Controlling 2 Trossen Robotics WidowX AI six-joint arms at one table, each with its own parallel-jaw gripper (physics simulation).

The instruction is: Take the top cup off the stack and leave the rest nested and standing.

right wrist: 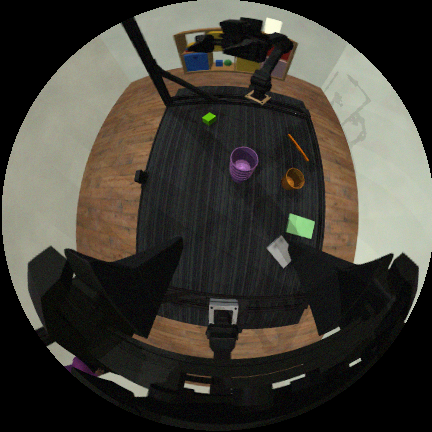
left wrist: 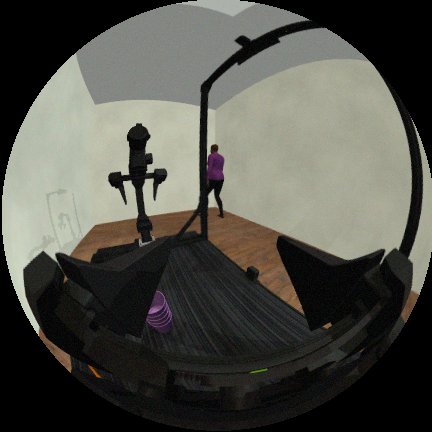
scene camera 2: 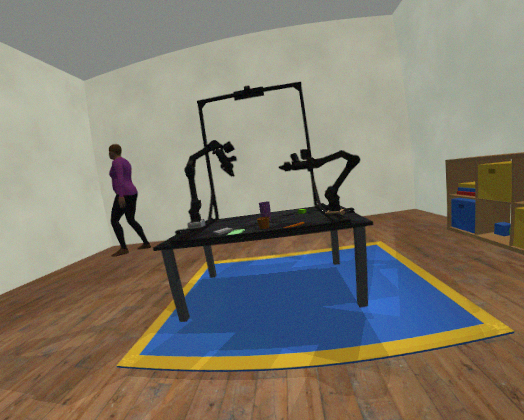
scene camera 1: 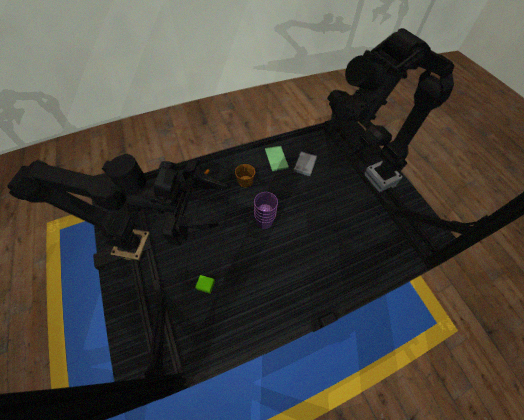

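Pixels of known places: left gripper, fingertip midpoint: (right wrist: 203, 49) (left wrist: 224, 241) (scene camera 2: 281, 167) (scene camera 1: 222, 204); right gripper, fingertip midpoint: (right wrist: 237, 244) (left wrist: 140, 202) (scene camera 2: 233, 176) (scene camera 1: 339, 143); left arm's base at its link origin: (right wrist: 258, 95) (scene camera 2: 334, 210) (scene camera 1: 129, 242); right arm's base at its link origin: (right wrist: 222, 316) (left wrist: 146, 239) (scene camera 2: 195, 221) (scene camera 1: 385, 171).
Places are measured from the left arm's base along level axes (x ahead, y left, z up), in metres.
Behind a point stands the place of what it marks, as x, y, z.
A stack of nested purple cups (scene camera 1: 265, 210) @[0.429, 0.170, 0.046] (scene camera 2: 264, 209) (left wrist: 160, 316) (right wrist: 243, 165) @[0.420, 0.171, 0.046] stands upright near the middle of the black table (scene camera 1: 300, 260) @[0.567, 0.043, -0.029]; several rims show one below another. My left gripper (scene camera 2: 281, 167) @[0.350, 0.001, 0.324] (left wrist: 224, 241) @[0.350, 0.001, 0.324] is open and empty, above the table and level, on the right of the stack in scene camera 2. In the left wrist view its finger hides part of the stack. My right gripper (scene camera 2: 232, 174) @[0.604, 0.244, 0.309] (right wrist: 237, 244) @[0.604, 0.244, 0.309] is open and empty, tilted downward, above the table on the other side of the stack. Neither gripper touches the cups.
An orange cup (scene camera 1: 245, 176) @[0.326, 0.356, -0.025] (right wrist: 293, 179) @[0.306, 0.346, -0.020] stands near the stack. A light green pad (scene camera 1: 276, 158) @[0.437, 0.466, -0.019] (right wrist: 300, 226) @[0.439, 0.470, -0.019], a grey slab (scene camera 1: 305, 164) @[0.557, 0.451, -0.014] (right wrist: 280, 251) @[0.561, 0.454, -0.014], an orange stick (right wrist: 298, 147) @[0.151, 0.298, -0.020] and a green block (scene camera 1: 205, 284) @[0.283, -0.091, -0.001] (right wrist: 209, 118) @[0.289, -0.074, -0.001] lie on the table. A black frame (scene camera 2: 301, 120) @[0.288, -0.344, 0.693] rises over it.
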